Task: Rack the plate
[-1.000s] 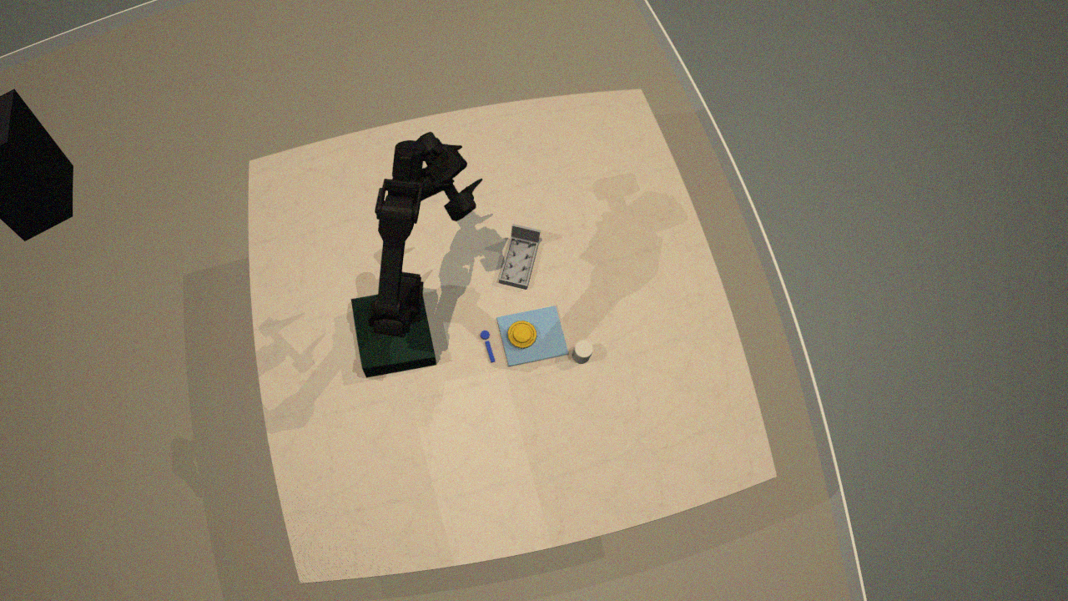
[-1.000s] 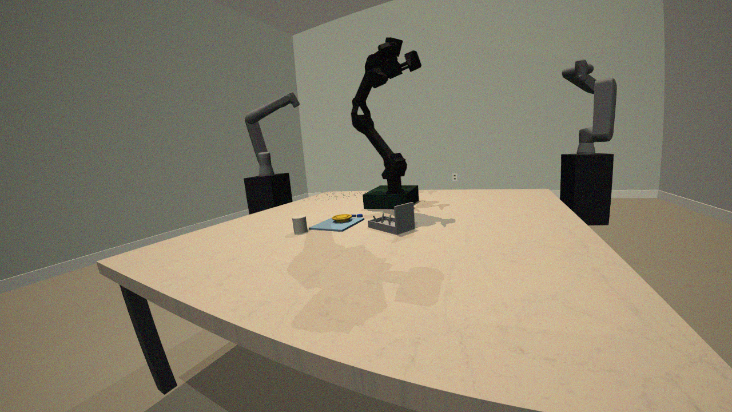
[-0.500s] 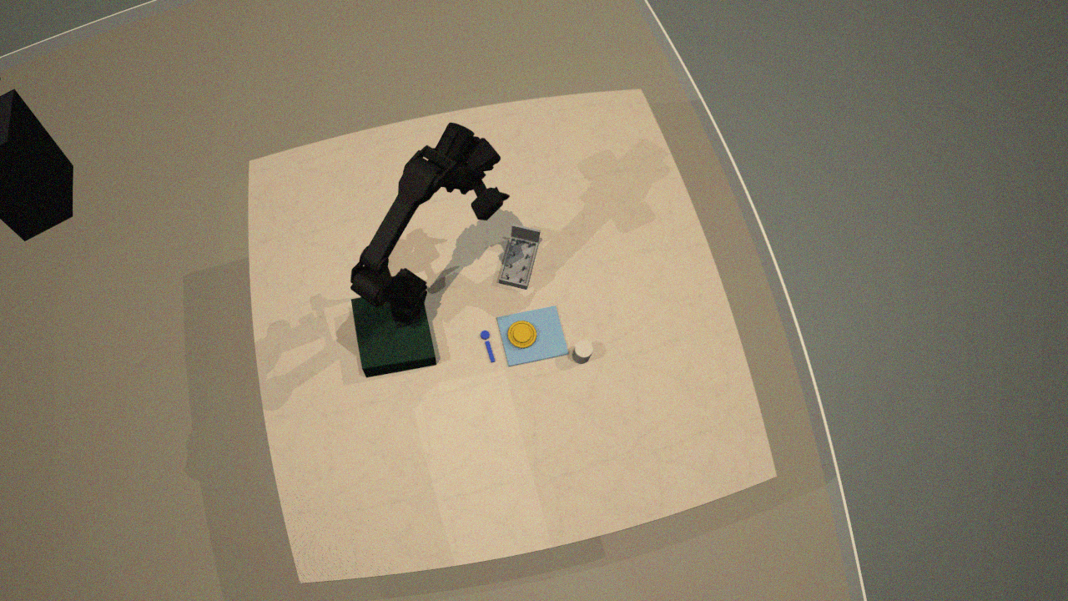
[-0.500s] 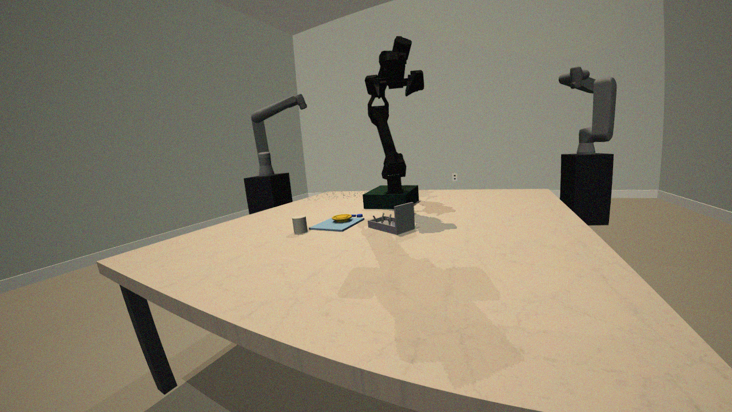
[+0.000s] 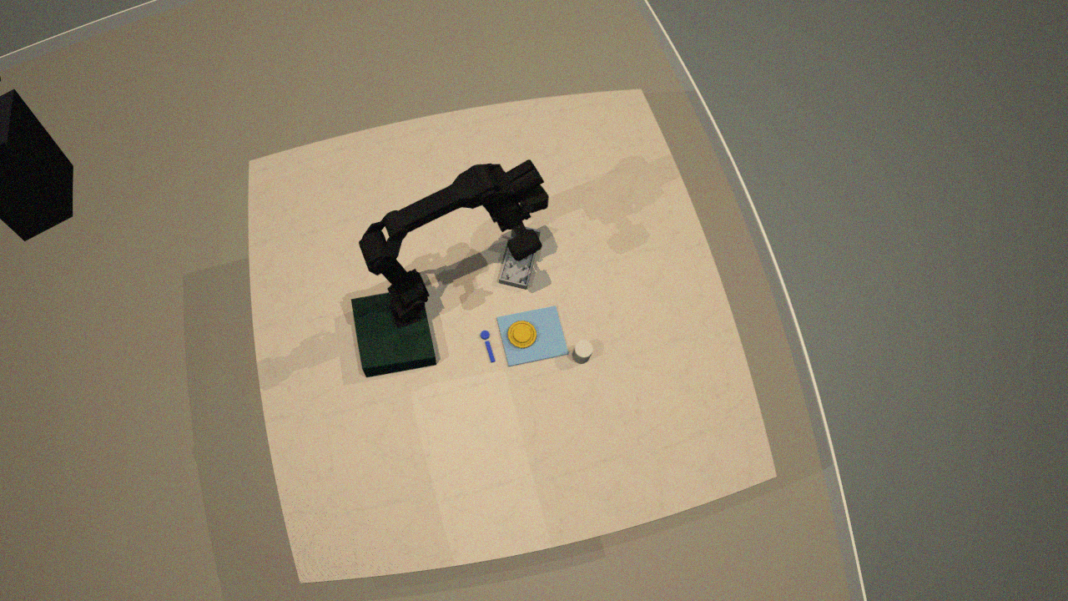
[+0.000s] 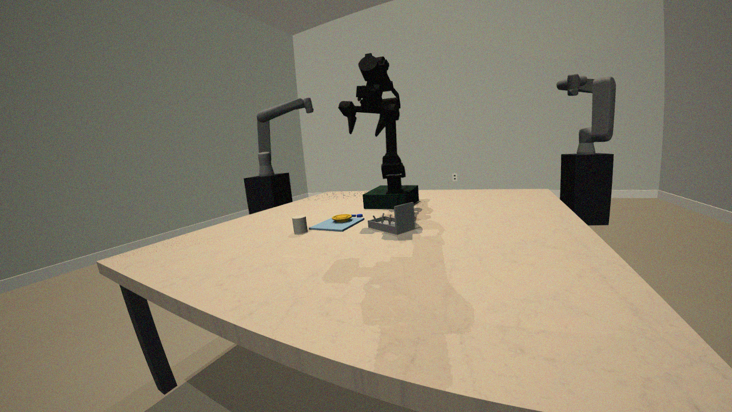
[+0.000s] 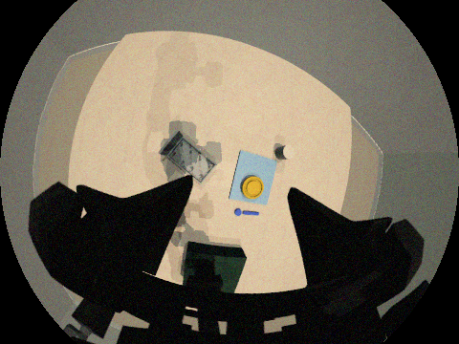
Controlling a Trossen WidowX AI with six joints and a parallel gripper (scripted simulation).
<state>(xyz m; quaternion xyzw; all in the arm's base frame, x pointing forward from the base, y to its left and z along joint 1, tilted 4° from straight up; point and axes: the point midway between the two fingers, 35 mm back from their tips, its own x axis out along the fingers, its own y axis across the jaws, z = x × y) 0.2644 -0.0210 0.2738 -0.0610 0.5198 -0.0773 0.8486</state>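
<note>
Now: the yellow plate 4 cm behind my gripper tip, 11 cm to the right of it and 27 cm below it. Round my gripper tip: grey dish rack 3 cm ahead, 7 cm to the left, 26 cm below; then light blue mat 2 cm behind, 12 cm to the right, 28 cm below; then blue spoon 13 cm behind, 10 cm to the right, 28 cm below.
</note>
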